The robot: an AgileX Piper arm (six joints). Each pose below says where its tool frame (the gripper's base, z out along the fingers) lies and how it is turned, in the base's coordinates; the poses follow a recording.
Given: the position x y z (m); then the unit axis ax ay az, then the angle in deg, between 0 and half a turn.
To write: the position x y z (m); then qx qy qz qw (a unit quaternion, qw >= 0). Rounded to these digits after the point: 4 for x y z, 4 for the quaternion.
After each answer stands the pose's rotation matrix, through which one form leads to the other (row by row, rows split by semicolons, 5 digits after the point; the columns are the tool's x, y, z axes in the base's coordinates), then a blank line. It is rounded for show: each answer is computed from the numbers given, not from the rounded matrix.
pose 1, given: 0.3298, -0.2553, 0.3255, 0.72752, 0.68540, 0.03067, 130.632
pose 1, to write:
0.3298, -0.2553, 0.3255, 0.6610, 0.6228, 0.0279, 0.4176
0.22276 0.80008 0.55700; 0.84663 0.12449 -0.51741; -0.48331 0.58683 -0.64964

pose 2, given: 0.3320, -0.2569, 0.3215, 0.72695, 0.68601, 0.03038, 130.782
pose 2, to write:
0.3320, -0.2569, 0.3215, 0.6609, 0.6237, 0.0276, 0.4164
0.22046 0.80144 0.55596; 0.84745 0.12483 -0.51600; -0.48294 0.58490 -0.65166

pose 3, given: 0.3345, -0.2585, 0.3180, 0.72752, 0.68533, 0.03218, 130.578
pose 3, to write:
0.3345, -0.2585, 0.3180, 0.6609, 0.6226, 0.0292, 0.4180
0.22310 0.79848 0.55916; 0.84736 0.12471 -0.51617; -0.48188 0.58897 -0.64877

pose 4, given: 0.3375, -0.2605, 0.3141, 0.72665, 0.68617, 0.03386, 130.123
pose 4, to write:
0.3375, -0.2605, 0.3141, 0.6589, 0.6222, 0.0307, 0.4216
0.22387 0.79403 0.56515; 0.84582 0.12982 -0.51744; -0.48423 0.59385 -0.64255

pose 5, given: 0.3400, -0.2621, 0.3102, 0.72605, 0.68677, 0.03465, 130.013
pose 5, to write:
0.3400, -0.2621, 0.3102, 0.6581, 0.6225, 0.0314, 0.4225
0.22312 0.79269 0.56733; 0.84577 0.13194 -0.51698; -0.48466 0.59518 -0.64099

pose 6, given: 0.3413, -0.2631, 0.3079, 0.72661, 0.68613, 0.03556, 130.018
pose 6, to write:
0.3413, -0.2631, 0.3079, 0.6586, 0.6219, 0.0322, 0.4225
0.22443 0.79190 0.56792; 0.84636 0.13047 -0.51638; -0.48301 0.59656 -0.64095

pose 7, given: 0.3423, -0.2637, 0.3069, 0.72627, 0.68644, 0.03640, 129.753
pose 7, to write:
0.3423, -0.2637, 0.3069, 0.6576, 0.6215, 0.0330, 0.4246
0.22530 0.78937 0.57108; 0.84534 0.13305 -0.51740; -0.48440 0.59933 -0.63731

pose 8, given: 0.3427, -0.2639, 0.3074, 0.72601, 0.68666, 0.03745, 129.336
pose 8, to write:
0.3427, -0.2639, 0.3074, 0.6562, 0.6206, 0.0338, 0.4279
0.22733 0.78556 0.57552; 0.84349 0.13651 -0.51951; -0.48667 0.60354 -0.63158

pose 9, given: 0.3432, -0.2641, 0.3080, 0.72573, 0.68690, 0.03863, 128.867
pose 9, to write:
0.3432, -0.2641, 0.3080, 0.6547, 0.6196, 0.0348, 0.4316
0.22966 0.78124 0.58045; 0.84139 0.14039 -0.52187; -0.48919 0.60824 -0.62509

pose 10, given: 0.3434, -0.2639, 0.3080, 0.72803, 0.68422, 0.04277, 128.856
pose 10, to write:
0.3434, -0.2639, 0.3080, 0.6567, 0.6172, 0.0386, 0.4316
0.23517 0.77733 0.58349; 0.84394 0.13449 -0.51931; -0.48214 0.61455 -0.62439

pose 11, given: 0.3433, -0.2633, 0.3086, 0.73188, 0.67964, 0.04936, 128.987
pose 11, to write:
0.3433, -0.2633, 0.3086, 0.6605, 0.6134, 0.0445, 0.4306
0.24351 0.77200 0.58713; 0.84873 0.12338 -0.51423; -0.46942 0.62354 -0.62517

